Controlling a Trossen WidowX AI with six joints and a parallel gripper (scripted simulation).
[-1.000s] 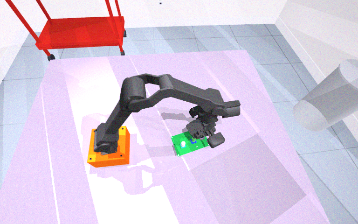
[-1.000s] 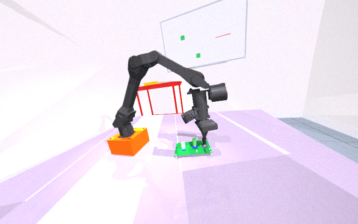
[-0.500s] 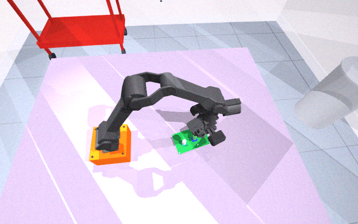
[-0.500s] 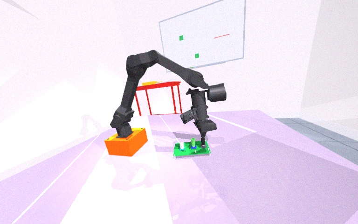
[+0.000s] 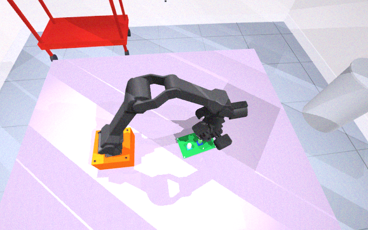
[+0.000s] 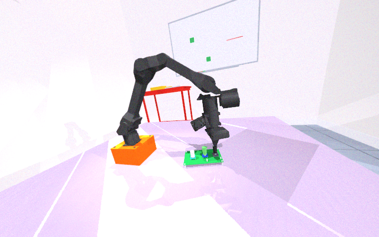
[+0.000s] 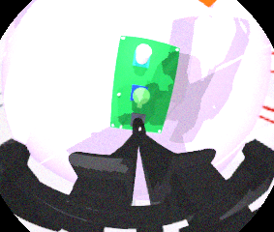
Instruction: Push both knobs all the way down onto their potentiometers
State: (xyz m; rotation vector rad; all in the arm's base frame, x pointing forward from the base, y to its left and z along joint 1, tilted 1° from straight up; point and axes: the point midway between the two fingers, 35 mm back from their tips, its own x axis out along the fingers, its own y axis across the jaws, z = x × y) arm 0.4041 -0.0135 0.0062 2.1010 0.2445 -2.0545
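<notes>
The black knob is 1 cm below my gripper tip. Also, from my gripper tip: light green knob 4 cm behind, 1 cm to the right, 1 cm below.
</notes>
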